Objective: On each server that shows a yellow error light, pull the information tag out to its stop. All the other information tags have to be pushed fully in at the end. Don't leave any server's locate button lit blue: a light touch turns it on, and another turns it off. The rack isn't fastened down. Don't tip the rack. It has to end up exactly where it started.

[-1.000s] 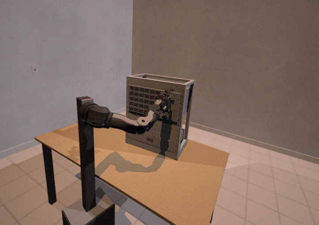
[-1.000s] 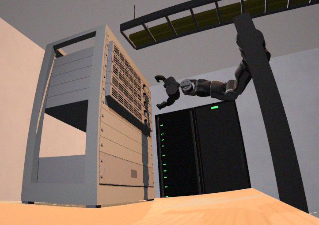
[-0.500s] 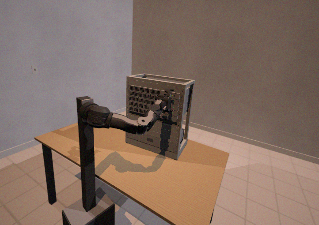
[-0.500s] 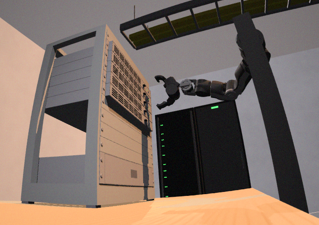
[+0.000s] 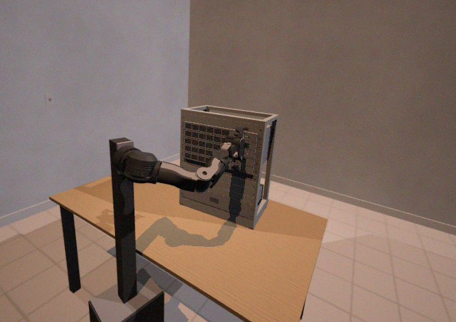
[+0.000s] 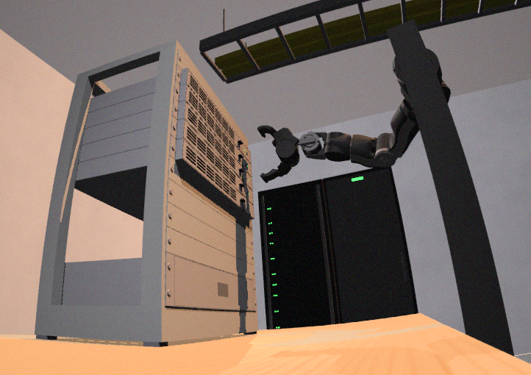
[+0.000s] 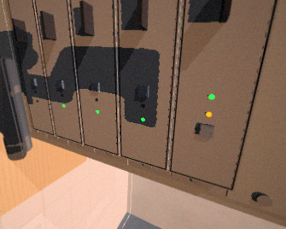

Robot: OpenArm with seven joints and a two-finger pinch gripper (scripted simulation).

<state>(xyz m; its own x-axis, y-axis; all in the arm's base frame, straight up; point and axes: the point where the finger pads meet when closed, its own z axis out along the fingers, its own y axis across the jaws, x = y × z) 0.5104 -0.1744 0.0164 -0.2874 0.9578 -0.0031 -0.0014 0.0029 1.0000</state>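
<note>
Right now my hand is 3 cm short of the locate button, 2 cm to the right of it and 2 cm above it.
</note>
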